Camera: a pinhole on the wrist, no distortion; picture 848 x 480 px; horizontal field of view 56.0 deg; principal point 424.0 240.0 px. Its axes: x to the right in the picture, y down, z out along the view. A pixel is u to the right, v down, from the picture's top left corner.
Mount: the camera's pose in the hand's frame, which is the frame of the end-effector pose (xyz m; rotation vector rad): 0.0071 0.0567 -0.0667 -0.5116 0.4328 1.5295
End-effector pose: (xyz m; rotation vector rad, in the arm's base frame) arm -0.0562 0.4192 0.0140 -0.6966 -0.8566 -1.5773
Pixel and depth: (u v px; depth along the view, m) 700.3 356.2 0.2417
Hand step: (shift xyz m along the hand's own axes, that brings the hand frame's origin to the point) -0.0399 0.2616 0.0833
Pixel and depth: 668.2 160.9 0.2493
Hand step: 0.0195 0.2613 0.0963
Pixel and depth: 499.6 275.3 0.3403
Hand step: -0.0250 0.2754 0.1944
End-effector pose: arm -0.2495 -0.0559 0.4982 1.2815 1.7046 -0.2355
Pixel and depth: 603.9 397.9 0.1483
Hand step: -0.0296 0.1674 0.0351
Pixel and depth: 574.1 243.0 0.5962
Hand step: -0.0247 0.4864 0.3603
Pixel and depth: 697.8 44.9 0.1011
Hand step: 0.0268 0.1431 -0.0021
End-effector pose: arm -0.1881 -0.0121 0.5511 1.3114 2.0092 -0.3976
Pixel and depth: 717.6 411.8 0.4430
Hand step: -0.1099 0.4394 0.2013
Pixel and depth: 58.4 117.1 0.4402
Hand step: 0.0518 0.1411 0.4129
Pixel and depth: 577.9 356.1 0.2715
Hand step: -0.0459 0.2525 0.1253
